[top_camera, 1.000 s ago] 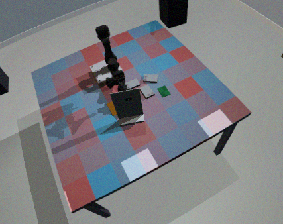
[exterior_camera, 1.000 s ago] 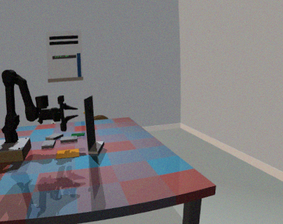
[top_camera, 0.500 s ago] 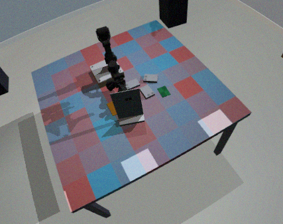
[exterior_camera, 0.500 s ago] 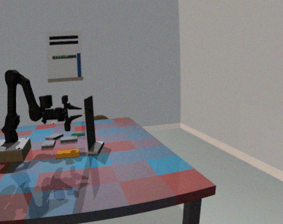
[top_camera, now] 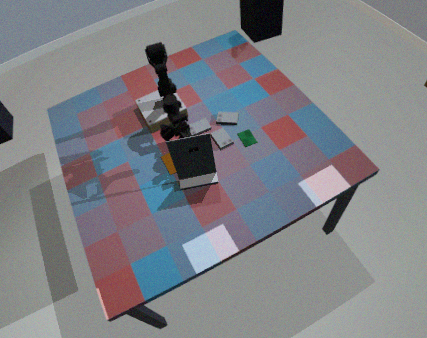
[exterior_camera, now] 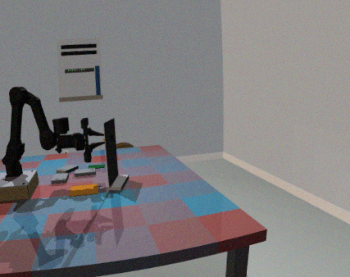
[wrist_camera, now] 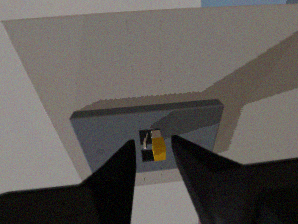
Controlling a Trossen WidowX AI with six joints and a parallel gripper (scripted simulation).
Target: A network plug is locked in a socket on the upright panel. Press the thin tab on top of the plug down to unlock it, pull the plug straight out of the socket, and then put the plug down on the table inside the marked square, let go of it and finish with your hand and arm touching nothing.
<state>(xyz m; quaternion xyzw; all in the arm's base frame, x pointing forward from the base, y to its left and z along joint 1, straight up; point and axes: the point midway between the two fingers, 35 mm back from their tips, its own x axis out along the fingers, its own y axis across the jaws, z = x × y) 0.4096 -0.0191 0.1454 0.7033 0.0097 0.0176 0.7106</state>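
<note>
My gripper tip is 1 cm short of the yellow network plug. The rest, counted from my gripper tip: orange marked square 20 cm below, 11 cm behind, 6 cm to the right; then upright panel 8 cm below, 3 cm ahead; then green square 29 cm to the left, 20 cm below, 9 cm behind.
</note>
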